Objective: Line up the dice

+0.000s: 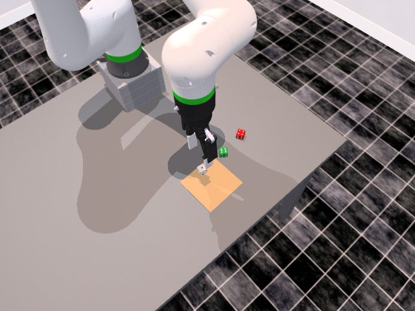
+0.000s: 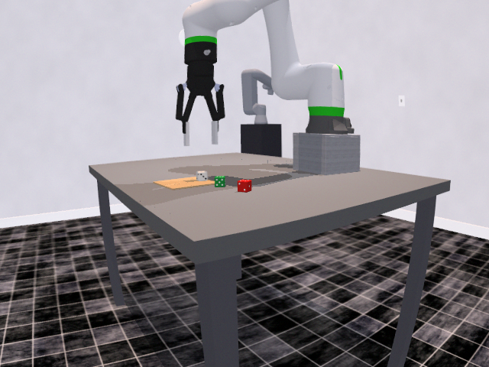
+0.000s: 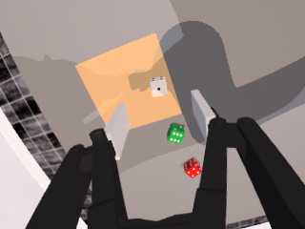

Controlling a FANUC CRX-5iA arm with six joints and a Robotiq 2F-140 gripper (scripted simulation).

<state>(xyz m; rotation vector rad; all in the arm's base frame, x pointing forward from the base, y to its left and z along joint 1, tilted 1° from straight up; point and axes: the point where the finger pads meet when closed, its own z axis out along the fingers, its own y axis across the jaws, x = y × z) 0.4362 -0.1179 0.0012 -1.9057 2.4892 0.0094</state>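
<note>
My gripper is now 19 cm to the right of the red die, 12 cm above it and 1 cm short of it. Also, from my hand: white die: 11 cm below; then green die: 12 cm below, 9 cm to the left, 1 cm ahead; then mat: 13 cm below, 5 cm ahead, 1 cm to the right.
</note>
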